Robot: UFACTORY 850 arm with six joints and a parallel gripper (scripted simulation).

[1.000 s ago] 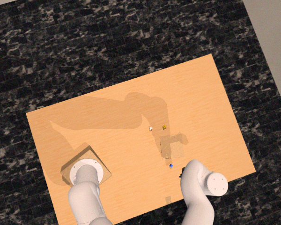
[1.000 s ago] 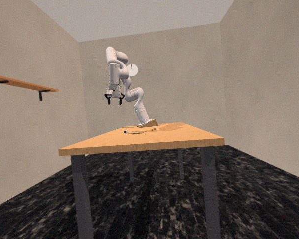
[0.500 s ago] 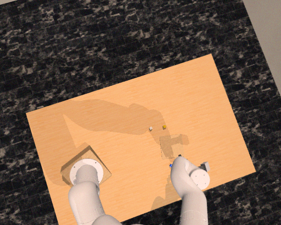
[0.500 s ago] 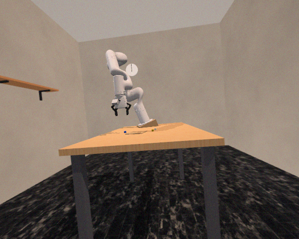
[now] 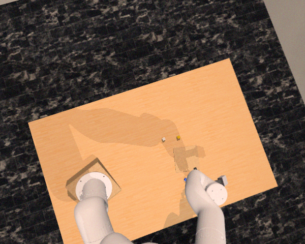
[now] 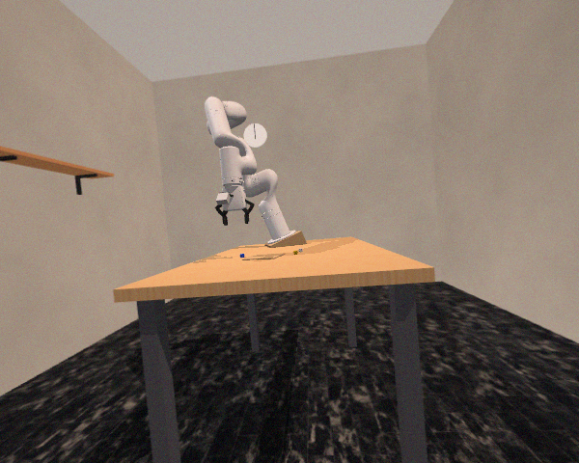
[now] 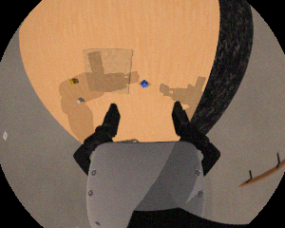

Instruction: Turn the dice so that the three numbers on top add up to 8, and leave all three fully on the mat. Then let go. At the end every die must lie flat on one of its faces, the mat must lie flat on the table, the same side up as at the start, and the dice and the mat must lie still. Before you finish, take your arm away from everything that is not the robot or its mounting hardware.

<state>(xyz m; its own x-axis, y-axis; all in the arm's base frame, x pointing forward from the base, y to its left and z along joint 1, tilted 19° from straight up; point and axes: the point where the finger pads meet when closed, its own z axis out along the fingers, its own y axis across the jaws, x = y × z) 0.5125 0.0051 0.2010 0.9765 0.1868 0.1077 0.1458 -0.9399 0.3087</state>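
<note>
My gripper is now 15 cm above the blue die and 3 cm past it. From my hand the other things lie so: white die: 25 cm to the left, 15 cm below, 11 cm behind; then tan mat: 15 cm below, 11 cm to the left; then yellow die: 24 cm to the left, 15 cm below, 3 cm behind.
</note>
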